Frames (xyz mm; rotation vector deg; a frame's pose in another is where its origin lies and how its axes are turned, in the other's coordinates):
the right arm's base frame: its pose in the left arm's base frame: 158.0 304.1 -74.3 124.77 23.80 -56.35
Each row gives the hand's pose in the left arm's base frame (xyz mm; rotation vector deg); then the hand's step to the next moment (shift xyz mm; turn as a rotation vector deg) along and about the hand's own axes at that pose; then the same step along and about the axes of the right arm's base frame.
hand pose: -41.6 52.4 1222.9 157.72 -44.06 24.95
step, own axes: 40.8 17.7 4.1 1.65 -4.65 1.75
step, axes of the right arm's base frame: 6.3 43.9 5.6 4.12 -0.36 -3.20
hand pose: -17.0 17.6 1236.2 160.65 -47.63 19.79
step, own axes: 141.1 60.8 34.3 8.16 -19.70 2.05
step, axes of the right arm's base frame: 46.7 144.7 40.8 13.43 0.53 -16.68
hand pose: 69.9 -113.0 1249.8 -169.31 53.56 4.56
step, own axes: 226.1 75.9 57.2 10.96 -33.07 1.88
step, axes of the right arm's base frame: 145.7 173.0 94.9 19.82 -0.51 -28.71
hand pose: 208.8 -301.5 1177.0 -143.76 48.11 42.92
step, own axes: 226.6 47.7 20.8 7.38 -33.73 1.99
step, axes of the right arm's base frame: 196.0 73.4 101.1 16.85 -2.07 -30.13
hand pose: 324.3 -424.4 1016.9 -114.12 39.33 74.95
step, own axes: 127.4 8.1 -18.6 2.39 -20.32 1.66
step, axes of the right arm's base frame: 120.1 -5.8 46.7 8.15 -1.31 -18.80
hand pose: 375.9 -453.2 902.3 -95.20 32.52 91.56
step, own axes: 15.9 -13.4 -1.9 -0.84 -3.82 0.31
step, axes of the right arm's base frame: 18.4 -5.7 -7.9 0.48 0.42 -3.87
